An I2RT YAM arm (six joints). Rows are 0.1 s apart.
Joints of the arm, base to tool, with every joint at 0 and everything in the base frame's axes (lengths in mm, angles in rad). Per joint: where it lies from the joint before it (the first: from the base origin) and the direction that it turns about. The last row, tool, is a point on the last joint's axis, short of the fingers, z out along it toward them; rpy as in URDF.
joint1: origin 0 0 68 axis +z
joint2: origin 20 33.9 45.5 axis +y
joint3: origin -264 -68.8 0 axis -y
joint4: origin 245 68.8 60 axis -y
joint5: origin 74 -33.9 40.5 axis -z
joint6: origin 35.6 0 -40.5 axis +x
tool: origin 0 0 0 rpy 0 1.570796 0
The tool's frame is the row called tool.
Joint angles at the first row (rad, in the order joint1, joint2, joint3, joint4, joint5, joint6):
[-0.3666, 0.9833, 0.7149, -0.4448, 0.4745, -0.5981]
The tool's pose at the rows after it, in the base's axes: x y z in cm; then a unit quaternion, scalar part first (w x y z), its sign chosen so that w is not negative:
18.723 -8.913 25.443 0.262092 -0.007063 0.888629 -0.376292
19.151 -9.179 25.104 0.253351 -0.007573 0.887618 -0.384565
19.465 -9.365 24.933 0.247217 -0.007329 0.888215 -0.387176
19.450 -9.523 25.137 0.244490 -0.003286 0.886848 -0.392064
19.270 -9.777 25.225 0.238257 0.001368 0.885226 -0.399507
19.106 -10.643 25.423 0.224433 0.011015 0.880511 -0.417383
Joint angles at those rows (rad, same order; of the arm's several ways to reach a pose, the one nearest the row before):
[-0.3666, 0.9862, 0.7043, -0.4251, 0.4690, -0.6019]
[-0.3682, 1.0126, 0.7025, -0.4003, 0.4886, -0.6130]
[-0.3697, 1.0328, 0.7067, -0.3917, 0.4975, -0.6160]
[-0.3754, 1.0342, 0.7142, -0.3948, 0.5070, -0.6181]
[-0.3877, 1.0316, 0.7150, -0.3956, 0.5194, -0.6267]
[-0.4242, 1.0403, 0.7215, -0.3794, 0.5416, -0.6567]

